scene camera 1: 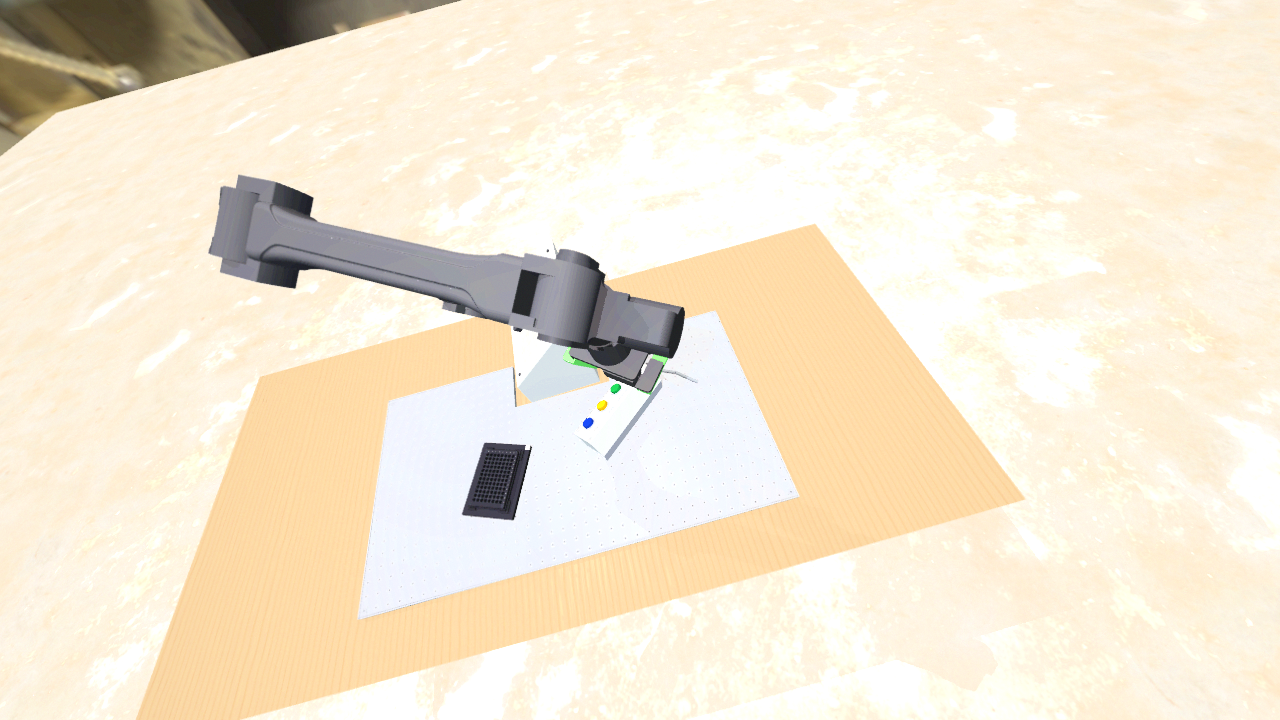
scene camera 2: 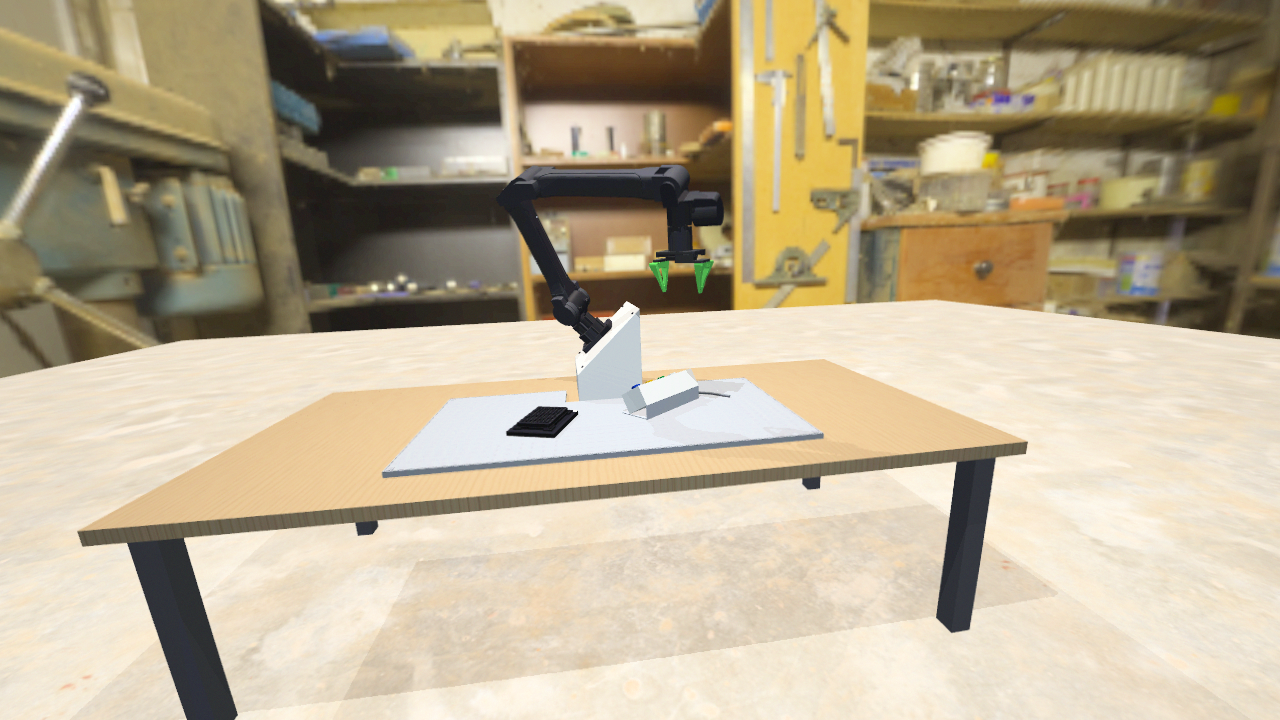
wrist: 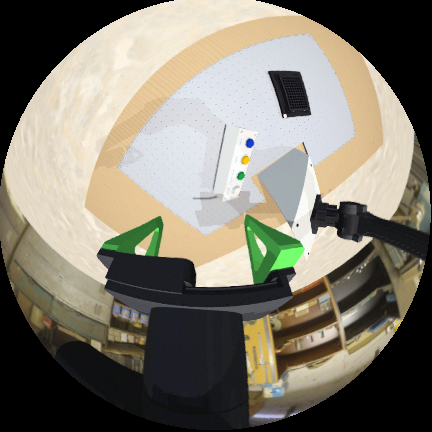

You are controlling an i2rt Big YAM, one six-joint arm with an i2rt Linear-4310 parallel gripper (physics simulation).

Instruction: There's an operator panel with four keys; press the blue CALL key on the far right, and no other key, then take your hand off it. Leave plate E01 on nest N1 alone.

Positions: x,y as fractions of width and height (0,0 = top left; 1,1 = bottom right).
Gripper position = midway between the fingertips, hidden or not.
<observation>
My gripper (scene camera 1: 0.49,0.52) is open, with nothing in its grasp. I also see a black perforated tray (scene camera 1: 0.38,0.68) and a white button box (scene camera 1: 0.48,0.59).
The black perforated tray also shows in scene camera 2 (scene camera 2: 0.42,0.58) and in the wrist view (wrist: 0.67,0.20). My gripper shows as well in the wrist view (wrist: 0.47,0.51). The white button box is seen too in scene camera 2 (scene camera 2: 0.51,0.55).
</observation>
